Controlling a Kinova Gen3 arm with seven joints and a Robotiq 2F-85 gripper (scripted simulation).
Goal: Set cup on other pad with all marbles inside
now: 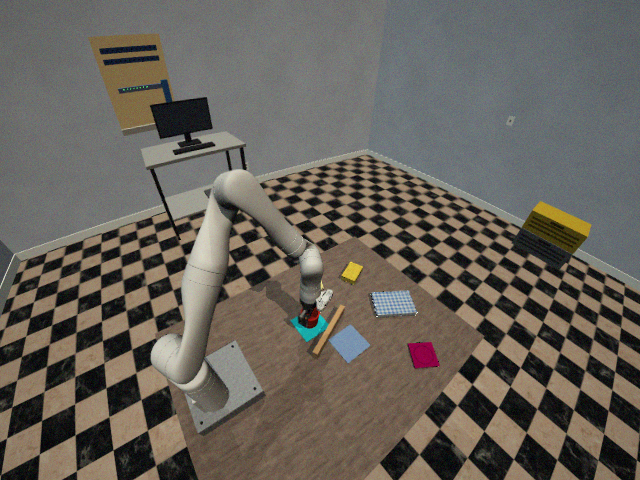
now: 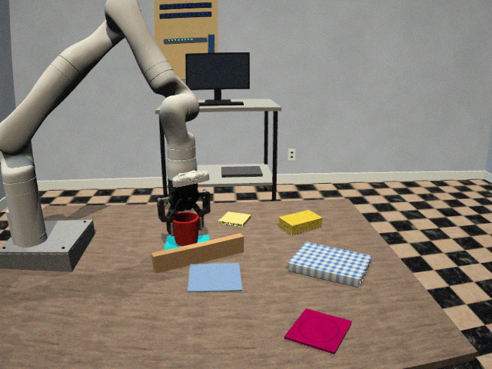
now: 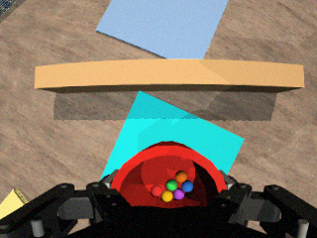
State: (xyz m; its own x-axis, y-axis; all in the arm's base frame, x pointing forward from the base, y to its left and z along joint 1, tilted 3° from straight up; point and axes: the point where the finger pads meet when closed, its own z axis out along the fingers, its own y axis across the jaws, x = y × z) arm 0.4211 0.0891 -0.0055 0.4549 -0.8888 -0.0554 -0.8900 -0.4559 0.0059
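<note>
My gripper is now 4 cm short of the tan wooden rail, 8 cm to the left of it and 4 cm above it. From my hand the other things lie so: red cup (2 cm below); then yellow block (32 cm ahead, 12 cm to the left, 4 cm below).
</note>
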